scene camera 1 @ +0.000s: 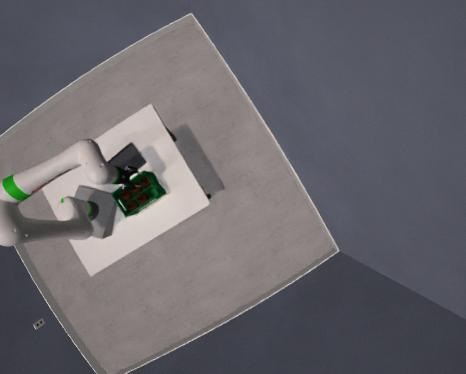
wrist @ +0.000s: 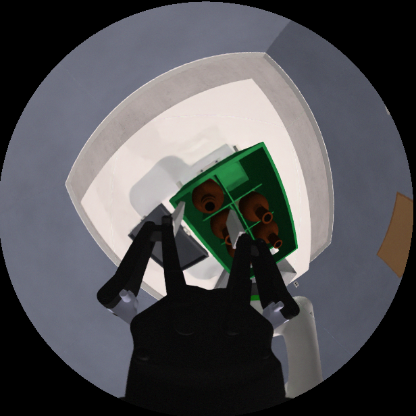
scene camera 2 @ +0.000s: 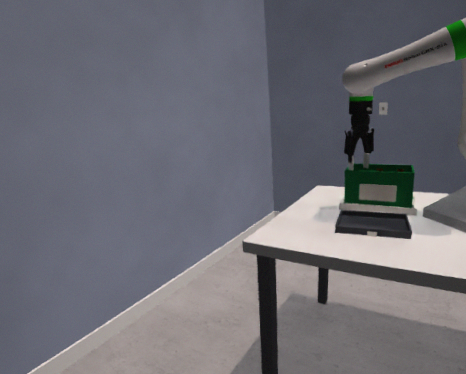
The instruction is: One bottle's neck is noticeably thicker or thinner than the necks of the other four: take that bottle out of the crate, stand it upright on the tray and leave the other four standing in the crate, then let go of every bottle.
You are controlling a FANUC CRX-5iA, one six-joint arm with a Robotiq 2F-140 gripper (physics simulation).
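Seen in the pictures: gripper, fingertip midpoint: [scene camera 1: 140, 179] [scene camera 2: 358, 168]; arm's base at its link origin: [scene camera 1: 89, 211].
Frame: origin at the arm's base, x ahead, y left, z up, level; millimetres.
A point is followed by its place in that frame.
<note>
The green crate [scene camera 1: 161, 187] {x 548, y -132, z -36 mm} [scene camera 2: 352, 192] {x 507, y -2, z 1 mm} [wrist: 278, 185] holds five brown bottles. In the wrist view, one bottle [wrist: 206, 192] stands in the tray-side row beside the empty compartment; another bottle [wrist: 219, 223] and a mostly hidden one follow it. Two bottles [wrist: 252, 202] [wrist: 265, 231] stand in the other row. Which neck differs is not clear. The dark tray [scene camera 1: 131, 155] {x 462, y 202, z -73 mm} [scene camera 2: 372, 220] {x 406, y 124, z -73 mm} [wrist: 192, 255] lies beside the crate with no bottle on it. My gripper [scene camera 1: 134, 178] {x 491, y -41, z 97 mm} [scene camera 2: 359, 163] {x 491, y -41, z 97 mm} [wrist: 206, 212] is open and empty, pointing down over the crate's tray-side edge, its fingertips near rim height.
The crate stands on a pale base [scene camera 2: 342, 206] {x 546, y 12, z -62 mm} on the white table [scene camera 1: 160, 202] {x 471, y -214, z -78 mm} [scene camera 2: 295, 230] {x 653, y 313, z -78 mm}. The grey robot mount [scene camera 1: 102, 215] {x 76, y -79, z 1 mm} [scene camera 2: 452, 207] {x 125, y 15, z -26 mm} stands close to the crate's near end. The crate's walls and inner dividers surround the bottles.
</note>
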